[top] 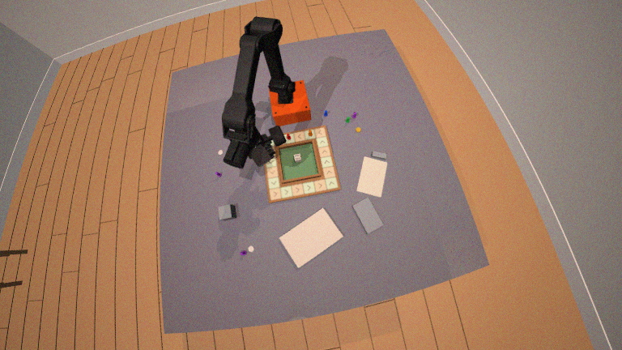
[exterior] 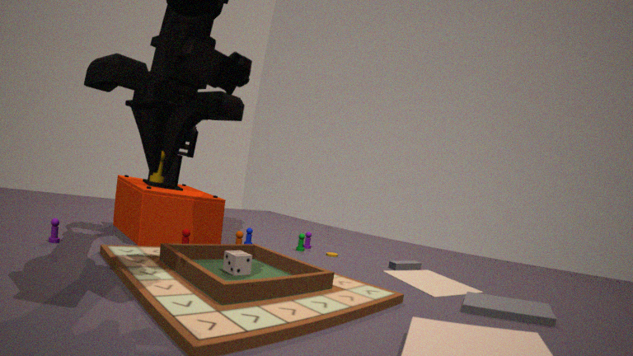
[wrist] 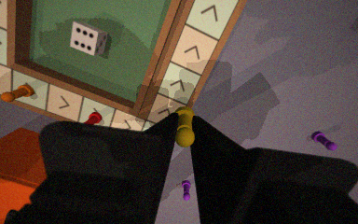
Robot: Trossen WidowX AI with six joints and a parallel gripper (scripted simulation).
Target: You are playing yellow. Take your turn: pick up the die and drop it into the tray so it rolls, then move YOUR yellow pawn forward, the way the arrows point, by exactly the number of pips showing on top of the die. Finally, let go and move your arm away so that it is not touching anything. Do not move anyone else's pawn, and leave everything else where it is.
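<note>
Now: the tray 12 cm to the left of my gripper tip and 12 cm below it. The rest, counted from my gripper tip: white die 11 cm to the left, 10 cm below, 1 cm behind; red pawn 11 cm behind, 10 cm below, 8 cm to the left; yellow pawn 1 cm above.
</note>
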